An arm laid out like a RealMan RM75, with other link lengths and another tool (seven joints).
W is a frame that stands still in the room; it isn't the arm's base.
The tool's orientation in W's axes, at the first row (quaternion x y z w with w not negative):
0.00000 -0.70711 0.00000 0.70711
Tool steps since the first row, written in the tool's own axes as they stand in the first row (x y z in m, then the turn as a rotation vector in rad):
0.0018 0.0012 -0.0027 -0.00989 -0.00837 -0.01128
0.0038 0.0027 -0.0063 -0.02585 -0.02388 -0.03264
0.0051 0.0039 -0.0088 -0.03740 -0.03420 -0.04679
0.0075 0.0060 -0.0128 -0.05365 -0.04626 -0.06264
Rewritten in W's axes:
0.0027 0.0012 0.0018 0.01128 -0.00837 -0.00989
0.0063 0.0027 0.0038 0.03264 -0.02388 -0.02585
0.0088 0.0039 0.0051 0.04679 -0.03420 -0.03740
0.0128 0.0060 0.0075 0.06264 -0.04626 -0.05365

